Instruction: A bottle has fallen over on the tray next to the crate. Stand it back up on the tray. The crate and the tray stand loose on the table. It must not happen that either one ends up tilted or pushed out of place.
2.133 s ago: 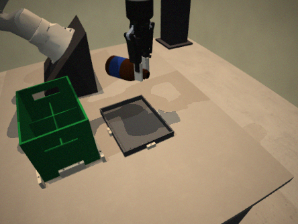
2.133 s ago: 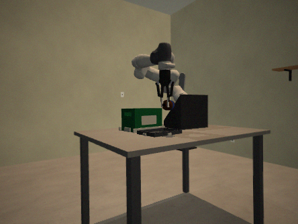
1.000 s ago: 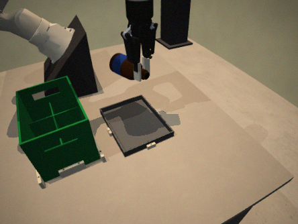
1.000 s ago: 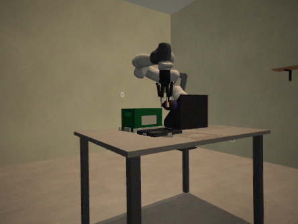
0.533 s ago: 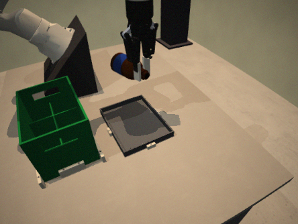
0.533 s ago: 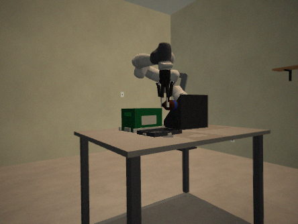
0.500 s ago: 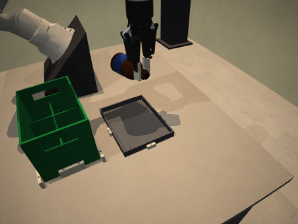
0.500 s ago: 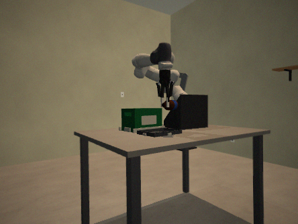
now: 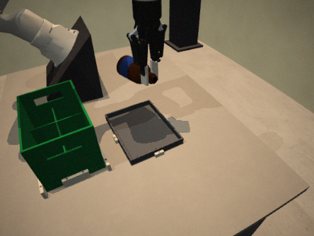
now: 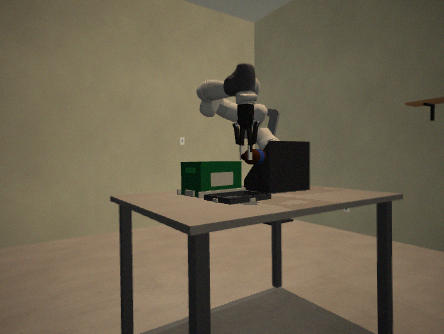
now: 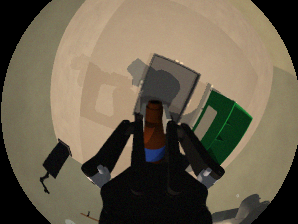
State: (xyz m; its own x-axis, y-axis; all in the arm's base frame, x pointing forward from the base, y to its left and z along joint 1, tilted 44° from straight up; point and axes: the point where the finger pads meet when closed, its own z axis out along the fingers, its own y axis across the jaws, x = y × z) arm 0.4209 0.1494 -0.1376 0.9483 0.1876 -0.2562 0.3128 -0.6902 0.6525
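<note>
Right now the bottle is 5 cm behind my hand, 2 cm to the right of it and 2 cm below it. Round my hand: green crate 31 cm to the right, 13 cm below, 2 cm behind; dark tray 20 cm below, 5 cm to the right, 1 cm ahead.
</note>
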